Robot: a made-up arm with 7 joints.
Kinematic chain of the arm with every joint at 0, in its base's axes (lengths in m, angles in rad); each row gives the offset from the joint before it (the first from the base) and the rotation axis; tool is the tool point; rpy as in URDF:
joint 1: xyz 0 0 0.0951 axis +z
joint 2: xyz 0 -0.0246 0.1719 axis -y
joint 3: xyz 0 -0.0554 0.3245 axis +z
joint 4: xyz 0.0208 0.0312 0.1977 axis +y
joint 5: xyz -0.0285 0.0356 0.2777 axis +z
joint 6: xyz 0 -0.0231 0.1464 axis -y
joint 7: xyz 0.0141 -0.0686 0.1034 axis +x
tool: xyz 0 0 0 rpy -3.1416 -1.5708 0
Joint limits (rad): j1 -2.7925..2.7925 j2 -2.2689..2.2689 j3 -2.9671..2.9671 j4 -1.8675..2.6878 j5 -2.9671..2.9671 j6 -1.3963..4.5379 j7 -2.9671..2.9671
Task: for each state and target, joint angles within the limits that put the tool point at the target. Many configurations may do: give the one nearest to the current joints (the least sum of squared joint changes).
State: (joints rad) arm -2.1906 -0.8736 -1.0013 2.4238 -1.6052 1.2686 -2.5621
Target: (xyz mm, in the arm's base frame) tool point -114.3 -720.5 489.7
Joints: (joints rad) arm -1.4462 -0.4960 -0.5532 1.8107 -1.5676 1.3288 -2.5621
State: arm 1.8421 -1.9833 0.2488 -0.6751 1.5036 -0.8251 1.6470
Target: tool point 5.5 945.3 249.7
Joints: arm 1.5977 -1.9502 0.3128 -0.8697 1.5157 -0.8645 1.6470
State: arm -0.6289 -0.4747 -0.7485 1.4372 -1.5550 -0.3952 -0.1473
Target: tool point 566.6 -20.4 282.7
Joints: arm 0.0636 -0.4789 -0.0108 2.2856 -1.6183 -0.2813 -0.1473
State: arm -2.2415 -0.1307 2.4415 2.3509 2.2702 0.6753 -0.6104
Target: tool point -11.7 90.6 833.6
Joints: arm -2.0993 -0.9212 2.8892 1.9093 2.3796 0.6111 -0.6104
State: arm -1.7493 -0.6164 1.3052 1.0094 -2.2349 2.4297 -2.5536
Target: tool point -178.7 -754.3 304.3
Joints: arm -2.1708 -1.4305 0.8689 1.1279 -2.2401 2.4769 -2.5536
